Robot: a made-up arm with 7 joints. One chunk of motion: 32 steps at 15 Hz.
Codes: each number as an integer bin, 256 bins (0 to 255) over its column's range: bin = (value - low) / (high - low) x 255, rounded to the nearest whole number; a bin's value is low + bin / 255 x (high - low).
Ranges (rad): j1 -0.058..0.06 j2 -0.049..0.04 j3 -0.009..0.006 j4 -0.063..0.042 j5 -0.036..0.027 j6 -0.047..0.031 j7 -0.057..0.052
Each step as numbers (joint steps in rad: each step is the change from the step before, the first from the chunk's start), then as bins.
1 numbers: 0.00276 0.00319 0.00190 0.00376 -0.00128 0.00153 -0.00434
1 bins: 131 150 185 162 141 159 123
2 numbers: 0.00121 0.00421 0.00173 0.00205 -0.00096 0.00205 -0.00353
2 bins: 128 152 182 158 142 160 125
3 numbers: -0.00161 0.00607 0.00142 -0.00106 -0.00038 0.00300 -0.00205
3 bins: 122 158 177 150 144 163 129
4 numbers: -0.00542 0.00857 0.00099 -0.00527 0.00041 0.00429 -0.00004
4 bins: 114 165 170 140 147 168 133
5 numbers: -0.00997 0.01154 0.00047 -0.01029 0.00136 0.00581 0.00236
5 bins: 104 173 161 128 151 173 139
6 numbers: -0.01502 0.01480 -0.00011 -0.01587 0.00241 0.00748 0.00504
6 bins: 93 183 151 114 155 178 145
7 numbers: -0.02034 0.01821 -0.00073 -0.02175 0.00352 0.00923 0.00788
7 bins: 81 193 141 100 160 184 152
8 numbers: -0.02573 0.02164 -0.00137 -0.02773 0.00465 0.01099 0.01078
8 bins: 70 202 130 86 165 190 159
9 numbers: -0.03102 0.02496 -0.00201 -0.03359 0.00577 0.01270 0.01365
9 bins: 58 212 119 71 169 195 165
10 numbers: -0.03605 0.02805 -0.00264 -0.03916 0.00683 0.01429 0.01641
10 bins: 47 221 108 58 173 200 172
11 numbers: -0.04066 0.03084 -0.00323 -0.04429 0.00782 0.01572 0.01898
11 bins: 37 229 98 45 177 205 178
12 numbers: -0.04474 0.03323 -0.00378 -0.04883 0.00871 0.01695 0.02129
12 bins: 29 236 89 34 181 209 183
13 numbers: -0.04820 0.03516 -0.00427 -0.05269 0.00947 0.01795 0.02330
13 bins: 21 241 80 25 184 212 188
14 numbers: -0.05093 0.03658 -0.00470 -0.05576 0.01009 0.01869 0.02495
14 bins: 15 245 73 18 187 215 192
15 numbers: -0.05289 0.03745 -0.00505 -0.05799 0.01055 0.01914 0.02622
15 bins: 11 248 67 12 188 216 195
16 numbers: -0.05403 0.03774 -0.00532 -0.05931 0.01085 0.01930 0.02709
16 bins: 9 249 63 9 190 217 197
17 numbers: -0.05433 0.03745 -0.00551 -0.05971 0.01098 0.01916 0.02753
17 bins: 8 248 59 8 190 216 198
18 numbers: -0.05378 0.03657 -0.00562 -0.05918 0.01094 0.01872 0.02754
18 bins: 9 245 57 9 190 215 198
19 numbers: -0.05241 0.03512 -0.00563 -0.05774 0.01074 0.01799 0.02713
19 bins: 12 241 57 13 189 212 197
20 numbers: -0.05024 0.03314 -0.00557 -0.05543 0.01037 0.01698 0.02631
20 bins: 17 235 58 18 188 209 195
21 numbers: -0.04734 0.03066 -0.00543 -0.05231 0.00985 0.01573 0.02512
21 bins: 23 228 61 26 186 205 192
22 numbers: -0.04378 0.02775 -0.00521 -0.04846 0.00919 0.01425 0.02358
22 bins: 31 220 64 35 183 200 189
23 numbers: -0.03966 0.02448 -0.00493 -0.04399 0.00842 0.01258 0.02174
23 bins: 40 211 69 46 180 195 184
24 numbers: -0.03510 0.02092 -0.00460 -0.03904 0.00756 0.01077 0.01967
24 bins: 49 200 75 58 176 189 179
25 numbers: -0.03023 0.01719 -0.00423 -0.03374 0.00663 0.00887 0.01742
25 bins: 60 190 81 71 173 183 174
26 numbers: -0.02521 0.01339 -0.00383 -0.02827 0.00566 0.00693 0.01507
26 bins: 71 179 88 84 169 176 169
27 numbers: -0.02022 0.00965 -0.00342 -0.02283 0.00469 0.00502 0.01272
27 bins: 82 168 95 98 165 170 163
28 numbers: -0.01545 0.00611 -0.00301 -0.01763 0.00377 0.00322 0.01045
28 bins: 92 158 102 110 161 164 158
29 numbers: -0.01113 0.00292 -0.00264 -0.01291 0.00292 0.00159 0.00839
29 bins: 101 149 108 122 158 159 153
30 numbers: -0.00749 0.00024 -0.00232 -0.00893 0.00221 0.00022 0.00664
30 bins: 109 141 114 131 155 154 149
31 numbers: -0.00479 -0.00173 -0.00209 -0.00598 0.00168 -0.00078 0.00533
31 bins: 115 135 117 138 153 151 146
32 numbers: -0.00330 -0.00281 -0.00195 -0.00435 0.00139 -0.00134 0.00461
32 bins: 118 132 120 142 151 149 144
